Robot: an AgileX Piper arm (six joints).
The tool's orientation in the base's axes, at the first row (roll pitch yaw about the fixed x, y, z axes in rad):
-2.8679, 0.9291, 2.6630
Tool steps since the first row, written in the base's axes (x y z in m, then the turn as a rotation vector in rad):
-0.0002, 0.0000, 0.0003, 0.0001, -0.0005, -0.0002
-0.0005, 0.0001, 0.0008, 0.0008, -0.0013, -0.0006
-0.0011, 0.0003, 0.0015, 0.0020, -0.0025, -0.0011
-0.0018, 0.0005, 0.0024, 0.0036, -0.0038, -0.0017
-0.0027, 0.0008, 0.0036, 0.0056, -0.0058, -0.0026
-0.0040, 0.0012, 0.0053, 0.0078, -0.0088, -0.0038
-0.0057, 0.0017, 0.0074, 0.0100, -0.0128, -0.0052
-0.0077, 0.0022, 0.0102, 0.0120, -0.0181, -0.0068
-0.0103, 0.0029, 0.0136, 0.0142, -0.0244, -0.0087
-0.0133, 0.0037, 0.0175, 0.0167, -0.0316, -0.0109
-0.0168, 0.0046, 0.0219, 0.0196, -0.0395, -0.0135
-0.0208, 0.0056, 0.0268, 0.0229, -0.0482, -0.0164
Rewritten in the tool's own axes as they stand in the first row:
-0.0001, -0.0002, -0.0003, 0.0000, -0.0003, 0.0005
-0.0003, -0.0004, -0.0008, -0.0003, -0.0004, 0.0016
-0.0005, -0.0007, -0.0017, -0.0009, -0.0004, 0.0032
-0.0008, -0.0012, -0.0027, -0.0016, -0.0003, 0.0053
-0.0012, -0.0017, -0.0041, -0.0025, -0.0004, 0.0081
-0.0018, -0.0025, -0.0060, -0.0035, -0.0011, 0.0118
-0.0024, -0.0035, -0.0085, -0.0047, -0.0025, 0.0162
-0.0035, -0.0049, -0.0115, -0.0059, -0.0049, 0.0214
-0.0046, -0.0066, -0.0153, -0.0073, -0.0080, 0.0275
-0.0059, -0.0085, -0.0197, -0.0089, -0.0115, 0.0344
-0.0073, -0.0107, -0.0248, -0.0105, -0.0152, 0.0423
-0.0089, -0.0133, -0.0304, -0.0123, -0.0192, 0.0510

